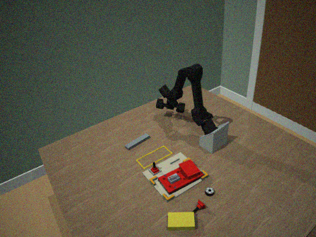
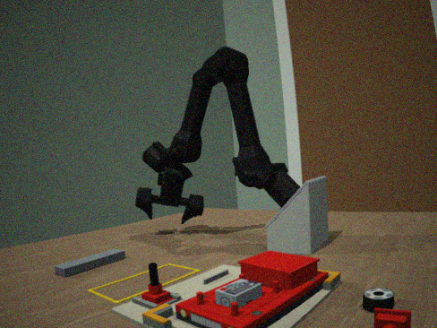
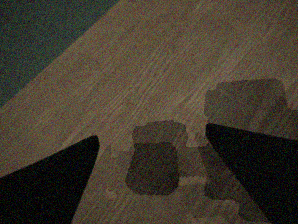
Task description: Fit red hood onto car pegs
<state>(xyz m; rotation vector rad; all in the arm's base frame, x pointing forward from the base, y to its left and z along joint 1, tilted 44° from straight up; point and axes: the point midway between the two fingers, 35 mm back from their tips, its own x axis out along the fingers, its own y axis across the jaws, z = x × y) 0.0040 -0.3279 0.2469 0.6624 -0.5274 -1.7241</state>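
The red hood lies 520 mm to the left of my gripper tip, 240 mm ahead of it and 10 mm above it. From my gripper tip the other things lie so: black wheel (670 mm to the left, 240 mm ahead, 20 mm below); then yellow block (720 mm to the left, 440 mm ahead, 20 mm below); then engine block (530 mm to the left, 340 mm ahead, 10 mm below).
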